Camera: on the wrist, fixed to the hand. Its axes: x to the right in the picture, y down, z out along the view.
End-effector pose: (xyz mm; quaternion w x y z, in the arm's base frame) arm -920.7 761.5 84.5 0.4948 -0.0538 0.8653 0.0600
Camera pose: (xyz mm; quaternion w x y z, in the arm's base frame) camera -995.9 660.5 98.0 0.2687 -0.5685 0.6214 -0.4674
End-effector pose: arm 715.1 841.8 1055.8 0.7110 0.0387 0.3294 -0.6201
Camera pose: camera 599.8 836.5 1003.9 0.0101 -0.0011 -0.2360 0.9717
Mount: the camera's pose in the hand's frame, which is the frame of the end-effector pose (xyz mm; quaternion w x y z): 29.7 -87.5 -86.5 0.6732 0.1749 0.1342 -0.7059
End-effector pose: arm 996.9 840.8 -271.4 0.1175 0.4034 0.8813 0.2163
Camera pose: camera 886.9 787.8 -238.0 0.0430 -0.3590 0.9316 -0.0373
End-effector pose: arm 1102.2 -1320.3 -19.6 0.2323 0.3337 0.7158 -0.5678
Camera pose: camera 1021.5 -1241.8 38.2 0.3988 0.1638 -0.6492 0.6266
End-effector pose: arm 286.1 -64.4 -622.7 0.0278 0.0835 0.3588 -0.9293
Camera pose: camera 258.8 58.8 -633.0 0.7000 0.0675 -0.1417 0.6967
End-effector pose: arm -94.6 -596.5 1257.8 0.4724 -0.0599 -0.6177 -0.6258
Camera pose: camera -125.0 -702.0 1194.8 0.0304 -0.5623 0.5042 0.6548
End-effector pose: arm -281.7 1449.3 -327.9 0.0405 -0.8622 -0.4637 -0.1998
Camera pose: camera -365.1 1500.1 -247.3 0.0993 -0.2192 -0.9503 -0.1977
